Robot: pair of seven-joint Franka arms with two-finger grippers.
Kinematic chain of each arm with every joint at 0, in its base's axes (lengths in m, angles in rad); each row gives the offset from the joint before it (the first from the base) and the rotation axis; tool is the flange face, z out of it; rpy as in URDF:
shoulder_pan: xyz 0 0 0.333 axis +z
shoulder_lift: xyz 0 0 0 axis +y
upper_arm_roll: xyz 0 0 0.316 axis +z
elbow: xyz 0.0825 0 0 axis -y
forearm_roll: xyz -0.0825 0 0.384 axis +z
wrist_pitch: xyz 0 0 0 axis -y
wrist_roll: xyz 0.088 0 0 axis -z
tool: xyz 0 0 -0.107 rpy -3.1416 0 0
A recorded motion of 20 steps. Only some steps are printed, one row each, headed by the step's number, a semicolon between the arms.
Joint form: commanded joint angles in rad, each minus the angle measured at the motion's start. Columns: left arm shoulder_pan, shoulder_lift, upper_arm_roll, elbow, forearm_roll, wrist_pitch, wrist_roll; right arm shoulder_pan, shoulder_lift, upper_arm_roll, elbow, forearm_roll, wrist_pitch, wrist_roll.
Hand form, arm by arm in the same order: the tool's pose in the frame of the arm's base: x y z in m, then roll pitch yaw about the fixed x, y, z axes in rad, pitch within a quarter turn. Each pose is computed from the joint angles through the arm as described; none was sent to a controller.
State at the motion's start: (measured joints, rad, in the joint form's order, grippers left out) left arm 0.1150 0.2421 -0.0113 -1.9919 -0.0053 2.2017 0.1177; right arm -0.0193 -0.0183 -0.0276 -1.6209 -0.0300 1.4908 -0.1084
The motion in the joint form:
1: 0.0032 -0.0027 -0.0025 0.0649 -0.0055 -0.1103 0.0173; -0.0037 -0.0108 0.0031 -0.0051 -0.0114 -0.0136 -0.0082
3: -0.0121 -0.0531 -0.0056 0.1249 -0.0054 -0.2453 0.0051; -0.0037 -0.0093 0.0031 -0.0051 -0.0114 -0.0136 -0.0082
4: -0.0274 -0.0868 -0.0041 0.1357 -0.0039 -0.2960 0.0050; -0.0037 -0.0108 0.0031 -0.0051 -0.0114 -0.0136 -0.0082
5: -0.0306 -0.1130 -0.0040 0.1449 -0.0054 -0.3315 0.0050; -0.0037 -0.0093 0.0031 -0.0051 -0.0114 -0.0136 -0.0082
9: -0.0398 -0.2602 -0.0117 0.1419 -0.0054 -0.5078 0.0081; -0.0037 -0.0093 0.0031 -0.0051 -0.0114 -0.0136 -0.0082
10: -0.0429 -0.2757 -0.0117 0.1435 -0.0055 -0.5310 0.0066; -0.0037 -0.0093 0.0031 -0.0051 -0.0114 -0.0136 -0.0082
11: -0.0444 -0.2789 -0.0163 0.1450 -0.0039 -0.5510 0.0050; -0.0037 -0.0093 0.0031 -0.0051 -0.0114 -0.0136 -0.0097
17: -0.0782 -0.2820 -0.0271 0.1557 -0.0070 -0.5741 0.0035; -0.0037 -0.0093 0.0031 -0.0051 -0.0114 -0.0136 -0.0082
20: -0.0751 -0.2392 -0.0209 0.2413 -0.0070 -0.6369 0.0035; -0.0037 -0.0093 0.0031 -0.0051 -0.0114 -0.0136 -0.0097
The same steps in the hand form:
1: 0.5957 0.0622 0.3600 3.1193 0.0727 -0.0254; 0.5331 -0.0303 0.6071 3.1149 0.1236 0.0661
3: 0.5933 0.0509 0.4066 3.1167 0.0973 -0.0333; 0.5335 -0.0303 0.6063 3.1150 0.1251 0.0661
4: 0.5876 0.0422 0.4276 3.1179 0.1037 -0.0482; 0.5331 -0.0303 0.6071 3.1149 0.1236 0.0661
5: 0.5828 0.0398 0.4445 3.1168 0.1037 -0.0512; 0.5335 -0.0303 0.6063 3.1150 0.1251 0.0661
9: 0.5408 0.0272 0.5129 3.1142 0.1357 -0.0734; 0.5335 -0.0303 0.6063 3.1150 0.1251 0.0661
10: 0.5355 0.0251 0.5204 3.1139 0.1418 -0.0752; 0.5335 -0.0303 0.6063 3.1150 0.1251 0.0661
11: 0.5329 0.0218 0.5213 3.1139 0.1572 -0.0803; 0.5335 -0.0303 0.6063 3.1152 0.1251 0.0676
17: 0.5313 -0.0024 0.5263 3.1105 0.1662 -0.1235; 0.5335 -0.0303 0.6063 3.1150 0.1251 0.0661
20: 0.5424 0.0029 0.5385 3.1062 0.1858 -0.1157; 0.5335 -0.0303 0.6063 3.1152 0.1251 0.0676

